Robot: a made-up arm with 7 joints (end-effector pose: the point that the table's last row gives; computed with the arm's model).
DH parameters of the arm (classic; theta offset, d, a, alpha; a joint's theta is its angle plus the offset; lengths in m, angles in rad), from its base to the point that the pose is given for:
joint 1: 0 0.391 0 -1.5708
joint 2: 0 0 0 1.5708
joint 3: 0 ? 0.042 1.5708
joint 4: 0 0 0.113 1.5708
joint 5: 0 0.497 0 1.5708
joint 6: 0 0 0.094 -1.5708
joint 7: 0 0.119 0 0
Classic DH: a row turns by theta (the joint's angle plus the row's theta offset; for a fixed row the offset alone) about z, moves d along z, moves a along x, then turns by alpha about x.
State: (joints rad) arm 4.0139 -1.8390 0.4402 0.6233 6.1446 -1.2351 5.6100
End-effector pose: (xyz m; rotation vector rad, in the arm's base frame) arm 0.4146 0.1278 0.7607 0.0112 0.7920 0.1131
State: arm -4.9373 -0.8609 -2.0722 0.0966 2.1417 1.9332 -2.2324
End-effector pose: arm 0.3050 -0.0481 0.3331 -0.5325 0.8511 -1.4533
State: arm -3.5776 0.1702 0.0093 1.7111 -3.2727 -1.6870 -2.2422
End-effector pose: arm -0.4586 0.2248 0.8401 1.8660 2.3752 0.2425
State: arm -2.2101 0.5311 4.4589 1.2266 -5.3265 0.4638 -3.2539
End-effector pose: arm -0.5446 0.3825 0.8133 -2.1522 1.4895 1.3779
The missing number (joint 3, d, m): 0.468
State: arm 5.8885 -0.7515 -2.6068 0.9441 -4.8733 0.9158 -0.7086
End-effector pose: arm -0.5974 -0.1312 0.1651 0.6512 2.2325 -1.6324
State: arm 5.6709 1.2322 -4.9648 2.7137 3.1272 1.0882 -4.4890
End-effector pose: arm 0.9550 -0.4969 0.7289 0.9562 -0.9426 1.7963
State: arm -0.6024 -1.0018 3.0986 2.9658 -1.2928 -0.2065 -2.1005
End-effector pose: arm -0.8154 0.4252 0.9653 -1.4181 0.0064 2.0566
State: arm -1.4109 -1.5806 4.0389 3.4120 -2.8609 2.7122 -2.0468
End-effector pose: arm 0.1292 0.8485 0.5448 0.9054 1.3857 -1.0072
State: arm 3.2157 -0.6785 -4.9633 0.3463 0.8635 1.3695 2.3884
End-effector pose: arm -0.0360 -0.3092 0.3206 -2.3318 -1.8580 -0.8459
